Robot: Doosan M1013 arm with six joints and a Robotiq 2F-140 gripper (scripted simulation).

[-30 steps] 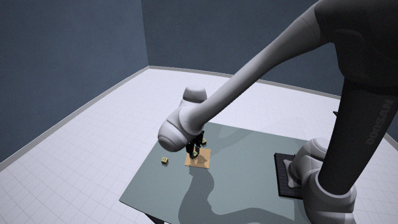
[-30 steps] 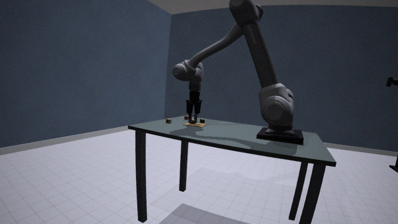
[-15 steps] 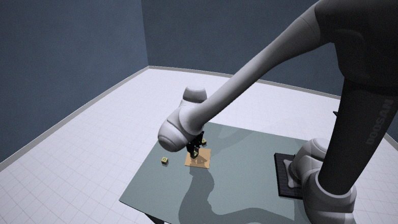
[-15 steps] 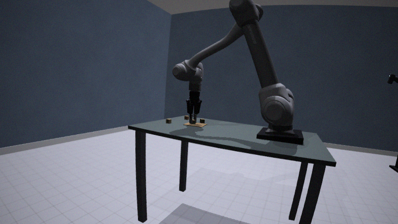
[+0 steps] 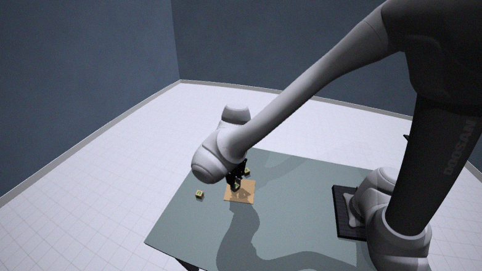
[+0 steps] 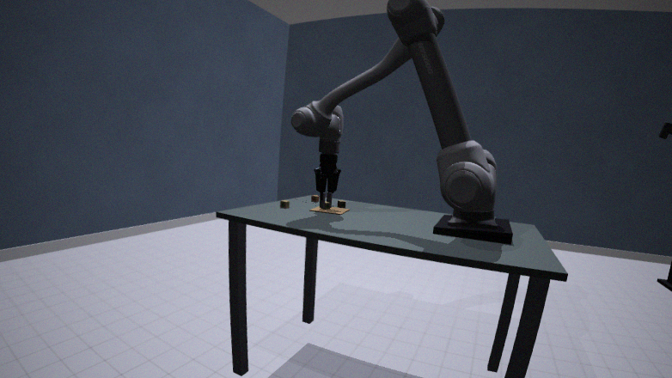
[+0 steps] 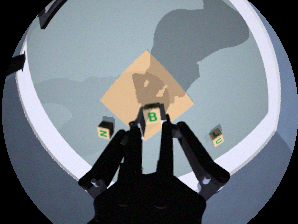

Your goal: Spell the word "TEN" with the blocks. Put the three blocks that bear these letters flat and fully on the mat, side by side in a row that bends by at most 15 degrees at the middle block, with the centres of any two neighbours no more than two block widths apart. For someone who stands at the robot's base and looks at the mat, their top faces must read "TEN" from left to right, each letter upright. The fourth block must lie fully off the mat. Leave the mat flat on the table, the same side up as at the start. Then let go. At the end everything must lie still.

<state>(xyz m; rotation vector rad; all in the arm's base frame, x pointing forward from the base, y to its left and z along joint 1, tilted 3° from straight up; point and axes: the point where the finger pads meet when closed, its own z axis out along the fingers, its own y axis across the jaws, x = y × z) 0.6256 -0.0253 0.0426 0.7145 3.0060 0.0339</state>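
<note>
Right now the block is 20 mm below my hand. Round my hand: tan mat 20 mm behind, 40 mm below.
</note>
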